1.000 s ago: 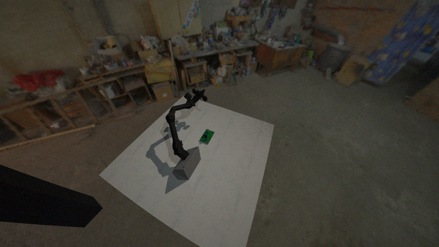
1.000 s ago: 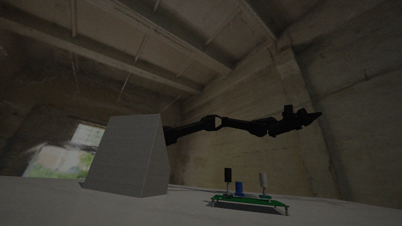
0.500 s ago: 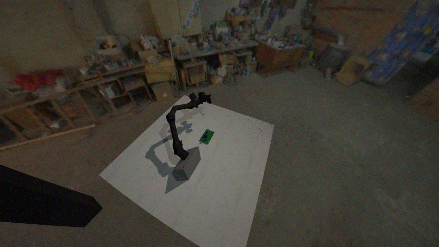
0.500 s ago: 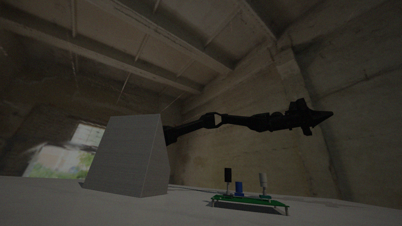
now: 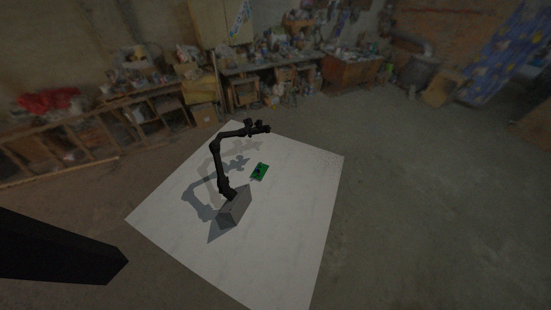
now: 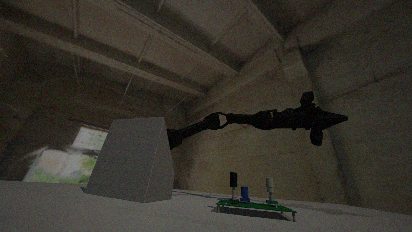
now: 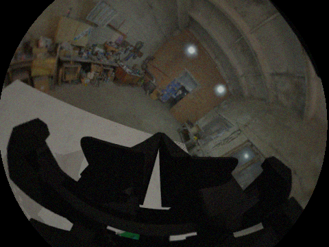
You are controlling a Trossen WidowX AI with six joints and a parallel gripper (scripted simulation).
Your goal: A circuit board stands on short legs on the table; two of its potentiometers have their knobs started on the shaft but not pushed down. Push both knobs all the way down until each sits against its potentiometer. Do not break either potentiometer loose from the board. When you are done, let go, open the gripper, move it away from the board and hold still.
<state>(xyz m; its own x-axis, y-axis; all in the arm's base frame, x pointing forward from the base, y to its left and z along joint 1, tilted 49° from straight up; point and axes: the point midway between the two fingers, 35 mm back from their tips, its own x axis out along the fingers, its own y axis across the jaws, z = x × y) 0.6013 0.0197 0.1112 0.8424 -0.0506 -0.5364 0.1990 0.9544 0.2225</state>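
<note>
The black knob is 320 mm behind my gripper tip, 80 mm to the right of it and 190 mm below it. The rest, counted from my gripper tip: white knob: 240 mm behind, 50 mm to the right, 190 mm below.
</note>
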